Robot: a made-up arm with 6 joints. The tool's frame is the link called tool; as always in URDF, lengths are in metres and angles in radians.
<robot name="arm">
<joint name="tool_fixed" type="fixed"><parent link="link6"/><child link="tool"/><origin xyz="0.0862 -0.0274 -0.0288" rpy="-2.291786 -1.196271 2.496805"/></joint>
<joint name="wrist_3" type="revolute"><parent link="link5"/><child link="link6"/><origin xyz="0.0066 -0.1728 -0.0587" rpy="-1.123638 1.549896 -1.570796"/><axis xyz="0 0 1"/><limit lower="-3.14" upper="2.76" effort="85" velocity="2.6"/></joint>
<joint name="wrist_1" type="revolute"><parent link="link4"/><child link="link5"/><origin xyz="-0.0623 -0.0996 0.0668" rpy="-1.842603 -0.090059 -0.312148"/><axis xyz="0 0 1"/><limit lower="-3.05" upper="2.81" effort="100" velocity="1.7"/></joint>
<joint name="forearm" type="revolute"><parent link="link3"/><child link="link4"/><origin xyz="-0.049 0.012 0.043" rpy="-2.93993 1.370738 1.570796"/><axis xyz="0 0 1"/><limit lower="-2.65" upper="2.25" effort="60" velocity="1"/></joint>
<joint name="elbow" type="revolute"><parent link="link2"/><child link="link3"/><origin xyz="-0.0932 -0.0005 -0.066" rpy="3.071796 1.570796 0"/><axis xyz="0 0 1"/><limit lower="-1.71" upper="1.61" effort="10" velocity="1.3"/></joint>
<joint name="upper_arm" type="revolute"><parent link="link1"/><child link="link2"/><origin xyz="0.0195 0.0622 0.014" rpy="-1.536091 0 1.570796"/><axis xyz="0 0 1"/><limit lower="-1.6" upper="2.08" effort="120" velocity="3.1"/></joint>
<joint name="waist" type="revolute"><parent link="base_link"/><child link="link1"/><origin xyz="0.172 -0.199 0.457" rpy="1.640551 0.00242 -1.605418"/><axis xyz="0 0 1"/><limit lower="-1.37" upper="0.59" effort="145" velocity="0.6"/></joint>
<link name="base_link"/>
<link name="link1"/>
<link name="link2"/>
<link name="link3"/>
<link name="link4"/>
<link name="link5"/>
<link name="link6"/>
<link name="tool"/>
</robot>
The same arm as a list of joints. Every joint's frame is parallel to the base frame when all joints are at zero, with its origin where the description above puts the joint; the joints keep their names.
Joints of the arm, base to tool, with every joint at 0 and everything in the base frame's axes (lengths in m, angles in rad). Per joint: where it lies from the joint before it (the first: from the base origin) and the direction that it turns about. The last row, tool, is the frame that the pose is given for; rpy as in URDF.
waist: origin 0.1720 -0.1990 0.4570 axis -0.996965 0.034699 -0.069698
upper_arm: origin -0.0190 -0.0190 0.0610 axis 0 1 0
elbow: origin 0.0060 -0.0660 -0.0930 axis 0 0 -1
forearm: origin -0.0120 0.0490 -0.0430 axis 0.960194 0.200299 0.194699
wrist_1: origin 0.0570 0.1110 -0.0520 axis -0.141593 -0.944452 0.296585
wrist_3: origin 0.1760 0.0430 0.0230 axis 0.274795 0.241495 0.930681
tool: origin 0.0320 0.0680 -0.0580 rpy 1.5708 -1.5708 0.0000
Joint limits (rad, base to tool): -1.3700..0.5900 -1.6000..2.0800 -1.7100..1.6100 -2.6500..2.2500 -3.0500..2.8100 -3.1400..2.7600

